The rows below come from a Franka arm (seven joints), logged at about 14 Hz.
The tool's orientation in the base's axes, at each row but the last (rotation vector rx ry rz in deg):
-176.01, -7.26, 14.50
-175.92, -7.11, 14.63
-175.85, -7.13, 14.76
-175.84, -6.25, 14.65
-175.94, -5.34, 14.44
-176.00, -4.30, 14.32
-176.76, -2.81, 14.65
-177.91, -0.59, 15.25
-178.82, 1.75, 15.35
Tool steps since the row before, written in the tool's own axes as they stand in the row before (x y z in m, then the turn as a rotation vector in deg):
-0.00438, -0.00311, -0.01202, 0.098, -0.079, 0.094
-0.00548, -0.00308, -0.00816, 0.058, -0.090, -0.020
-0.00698, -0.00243, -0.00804, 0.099, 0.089, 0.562
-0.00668, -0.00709, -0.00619, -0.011, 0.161, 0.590
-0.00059, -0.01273, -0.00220, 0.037, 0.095, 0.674
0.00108, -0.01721, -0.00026, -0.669, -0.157, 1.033
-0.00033, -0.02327, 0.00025, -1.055, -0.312, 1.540
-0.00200, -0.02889, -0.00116, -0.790, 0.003, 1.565
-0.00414, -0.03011, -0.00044, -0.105, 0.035, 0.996
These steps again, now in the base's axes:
-0.00256, 0.00212, 0.01274, 0.075, 0.092, -0.103
-0.00426, 0.00218, 0.00912, 0.054, 0.093, 0.016
-0.00569, 0.00140, 0.00922, 0.009, -0.051, -0.575
-0.00600, 0.00622, 0.00765, -0.099, -0.129, -0.590
-0.00092, 0.01253, 0.00307, -0.069, -0.056, -0.676
0.00035, 0.01720, 0.00116, -0.835, 0.177, -0.901
-0.00101, 0.02323, 0.00093, -1.303, 0.340, -1.330
-0.00190, 0.02883, 0.00222, -1.045, 0.028, -1.407
-0.00340, 0.03018, 0.00136, -0.274, -0.022, -0.964

